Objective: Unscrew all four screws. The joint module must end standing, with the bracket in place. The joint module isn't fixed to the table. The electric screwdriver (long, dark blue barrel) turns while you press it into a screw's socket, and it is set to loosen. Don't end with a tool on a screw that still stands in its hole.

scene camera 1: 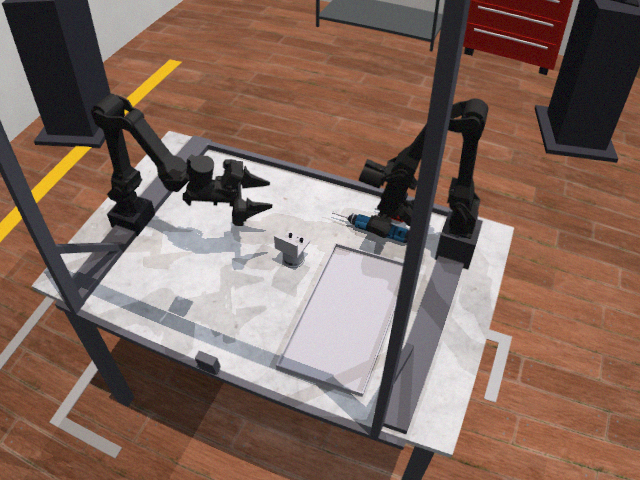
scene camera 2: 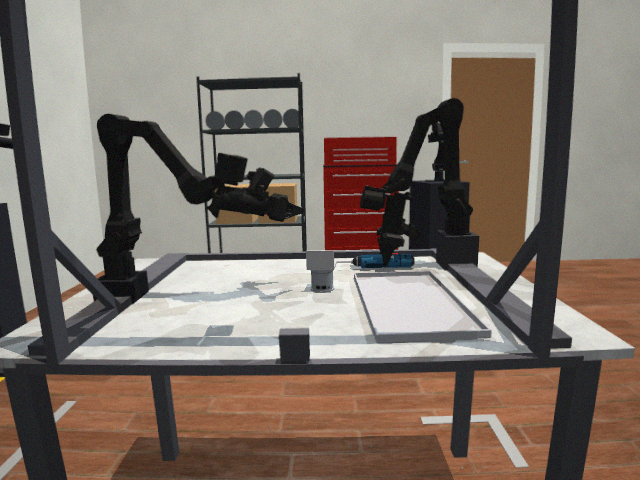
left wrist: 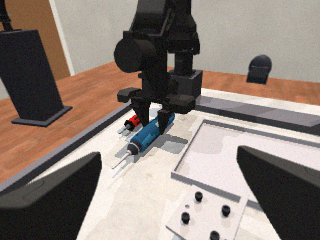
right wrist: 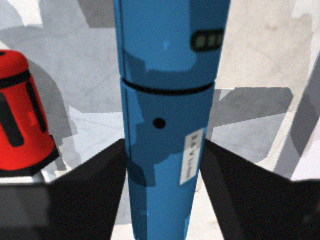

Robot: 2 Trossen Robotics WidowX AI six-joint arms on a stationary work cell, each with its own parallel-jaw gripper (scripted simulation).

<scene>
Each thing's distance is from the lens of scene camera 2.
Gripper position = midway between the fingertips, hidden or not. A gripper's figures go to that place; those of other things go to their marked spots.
my left gripper (scene camera 2: 296,209): 109 cm
my right gripper (scene camera 2: 384,263): 130 cm
blue electric screwdriver (scene camera 2: 397,260): 129 cm
shallow tray (scene camera 2: 419,302): 102 cm
The marked spots on the shallow tray and the blue electric screwdriver are 30 cm apart.
</scene>
